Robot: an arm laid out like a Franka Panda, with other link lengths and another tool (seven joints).
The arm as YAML. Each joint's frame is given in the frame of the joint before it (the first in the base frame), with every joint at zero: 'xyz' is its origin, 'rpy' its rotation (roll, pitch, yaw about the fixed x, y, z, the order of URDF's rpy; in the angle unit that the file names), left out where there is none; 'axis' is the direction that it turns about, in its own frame. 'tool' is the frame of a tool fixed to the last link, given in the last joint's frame.
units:
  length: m
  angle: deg
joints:
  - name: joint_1
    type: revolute
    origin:
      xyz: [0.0, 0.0, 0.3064]
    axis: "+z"
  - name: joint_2
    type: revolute
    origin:
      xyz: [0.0, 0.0, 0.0]
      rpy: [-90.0, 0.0, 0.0]
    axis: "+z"
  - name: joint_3
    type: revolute
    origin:
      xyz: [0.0, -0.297, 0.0]
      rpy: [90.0, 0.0, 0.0]
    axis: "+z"
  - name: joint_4
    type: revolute
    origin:
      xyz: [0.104, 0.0, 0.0]
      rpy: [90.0, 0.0, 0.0]
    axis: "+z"
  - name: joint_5
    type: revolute
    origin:
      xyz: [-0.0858, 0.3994, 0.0]
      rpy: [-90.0, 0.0, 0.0]
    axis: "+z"
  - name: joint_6
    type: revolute
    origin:
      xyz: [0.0, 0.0, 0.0]
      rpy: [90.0, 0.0, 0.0]
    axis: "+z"
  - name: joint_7
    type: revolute
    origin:
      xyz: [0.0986, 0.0, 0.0]
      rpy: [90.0, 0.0, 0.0]
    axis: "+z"
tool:
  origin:
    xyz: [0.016, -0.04, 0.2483]
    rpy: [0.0, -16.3, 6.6]
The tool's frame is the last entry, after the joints.
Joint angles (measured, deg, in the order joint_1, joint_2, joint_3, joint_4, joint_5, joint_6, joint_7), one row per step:
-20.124, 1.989, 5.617, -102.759, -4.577, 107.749, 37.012
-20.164, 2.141, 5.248, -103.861, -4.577, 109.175, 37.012
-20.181, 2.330, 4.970, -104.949, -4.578, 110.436, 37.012
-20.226, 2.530, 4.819, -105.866, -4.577, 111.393, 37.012
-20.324, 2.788, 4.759, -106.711, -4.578, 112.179, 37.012
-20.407, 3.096, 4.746, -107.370, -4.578, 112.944, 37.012
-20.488, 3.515, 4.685, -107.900, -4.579, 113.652, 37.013
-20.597, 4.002, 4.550, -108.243, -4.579, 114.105, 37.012
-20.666, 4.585, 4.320, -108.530, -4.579, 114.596, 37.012
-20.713, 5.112, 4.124, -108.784, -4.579, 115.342, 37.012
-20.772, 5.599, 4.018, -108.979, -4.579, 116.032, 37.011
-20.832, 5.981, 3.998, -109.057, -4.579, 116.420, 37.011
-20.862, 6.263, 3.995, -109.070, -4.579, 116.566, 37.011
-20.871, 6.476, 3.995, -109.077, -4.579, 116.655, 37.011
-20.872, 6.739, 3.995, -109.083, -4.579, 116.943, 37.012
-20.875, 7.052, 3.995, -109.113, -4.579, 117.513, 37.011
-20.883, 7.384, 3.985, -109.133, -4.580, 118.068, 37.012
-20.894, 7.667, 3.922, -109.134, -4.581, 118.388, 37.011
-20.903, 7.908, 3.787, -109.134, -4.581, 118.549, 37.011
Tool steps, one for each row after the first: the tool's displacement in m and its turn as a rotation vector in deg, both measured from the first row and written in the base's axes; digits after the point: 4 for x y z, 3 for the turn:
-0.0001, -0.0045, -0.0088, -0.012, -0.170, -0.300
-0.0007, -0.0075, -0.0183, 0.025, -0.159, -0.499
-0.0017, -0.0093, -0.0270, 0.101, -0.011, -0.623
-0.0030, -0.0105, -0.0362, 0.221, 0.286, -0.721
-0.0035, -0.0113, -0.0442, 0.319, 0.470, -0.760
-0.0038, -0.0127, -0.0523, 0.432, 0.690, -0.851
-0.0047, -0.0152, -0.0601, 0.576, 1.041, -1.061
-0.0054, -0.0185, -0.0685, 0.723, 1.394, -1.325
-0.0048, -0.0214, -0.0752, 0.779, 1.416, -1.515
-0.0039, -0.0234, -0.0810, 0.824, 1.396, -1.631
-0.0032, -0.0244, -0.0853, 0.881, 1.454, -1.684
-0.0031, -0.0248, -0.0883, 0.945, 1.590, -1.708
-0.0030, -0.0249, -0.0907, 0.999, 1.711, -1.712
-0.0020, -0.0251, -0.0931, 1.020, 1.685, -1.695
-0.0002, -0.0255, -0.0957, 0.997, 1.457, -1.658
0.0016, -0.0260, -0.0984, 0.980, 1.251, -1.640
0.0024, -0.0271, -0.1010, 0.991, 1.211, -1.692
0.0023, -0.0288, -0.1035, 1.019, 1.287, -1.825

